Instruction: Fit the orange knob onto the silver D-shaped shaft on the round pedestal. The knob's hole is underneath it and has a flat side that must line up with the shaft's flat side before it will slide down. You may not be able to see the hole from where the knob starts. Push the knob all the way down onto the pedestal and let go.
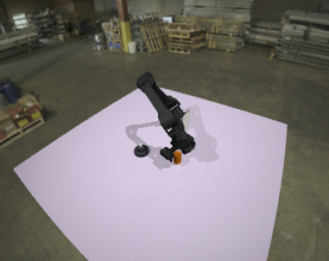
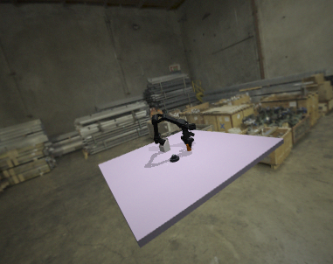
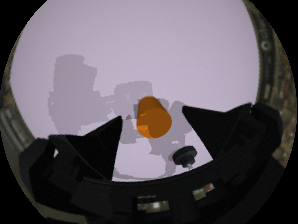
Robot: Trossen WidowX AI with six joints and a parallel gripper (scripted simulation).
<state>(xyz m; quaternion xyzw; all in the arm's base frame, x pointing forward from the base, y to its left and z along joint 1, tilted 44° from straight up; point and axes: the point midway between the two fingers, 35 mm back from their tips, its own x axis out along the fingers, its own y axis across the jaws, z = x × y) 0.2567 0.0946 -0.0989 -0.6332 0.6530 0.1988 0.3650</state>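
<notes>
The orange knob is 1 cm above my gripper tip. Also, from my gripper tip: round pedestal (21 cm to the right, 5 cm ahead, 1 cm below).
</notes>
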